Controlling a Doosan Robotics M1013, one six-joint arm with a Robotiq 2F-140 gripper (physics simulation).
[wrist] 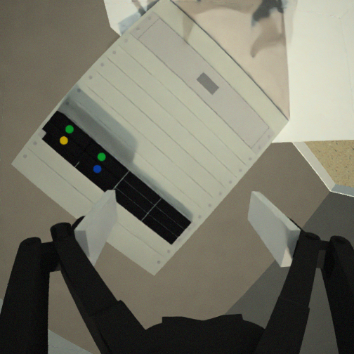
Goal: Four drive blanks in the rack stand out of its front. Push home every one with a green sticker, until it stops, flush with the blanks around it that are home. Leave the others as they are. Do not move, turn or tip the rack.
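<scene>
The pale rack (pixel 150 90) lies slanted across the upper left of the wrist view, with a band of black drive blanks near its lower left side. One blank with a green sticker (pixel 69 129) is at the band's upper left end, beside a blank with a yellow sticker (pixel 63 140). Another blank with a green sticker (pixel 101 156) is further along, beside one with a blue sticker (pixel 97 169). Black blanks without stickers (pixel 159 216) fill the lower right half. How far each stands out is hard to tell. My gripper (pixel 183 205) is open and empty; its left finger overlaps the rack's lower edge in view.
A white surface (pixel 320 75) and a beige block-like shape (pixel 240 45) lie beyond the rack at the upper right. A speckled tan panel with a pale edge (pixel 335 165) is at the right. Brown floor (pixel 45 45) and a dark grey area (pixel 320 220) surround the rack.
</scene>
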